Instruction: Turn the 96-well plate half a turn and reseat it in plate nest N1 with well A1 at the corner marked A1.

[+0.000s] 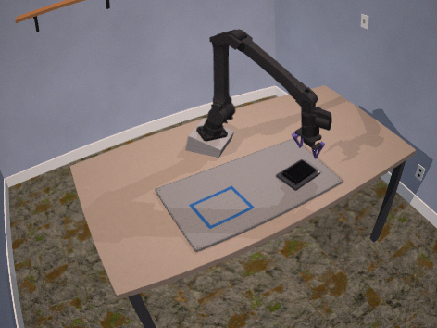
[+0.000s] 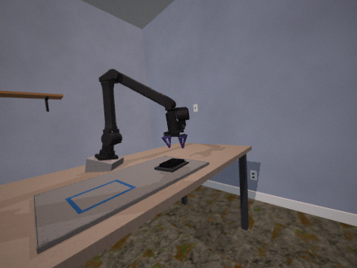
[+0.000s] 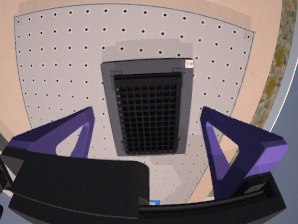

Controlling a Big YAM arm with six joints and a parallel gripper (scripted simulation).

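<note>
Right now my hand is 10 mm short of the black 96-well plate, 50 mm to the left of it and 80 mm above it. Round my hand: plate nest N1 (10 mm ahead, 50 mm to the right, 90 mm below); A1 mark (50 mm ahead, 30 mm to the left, 90 mm below).
</note>
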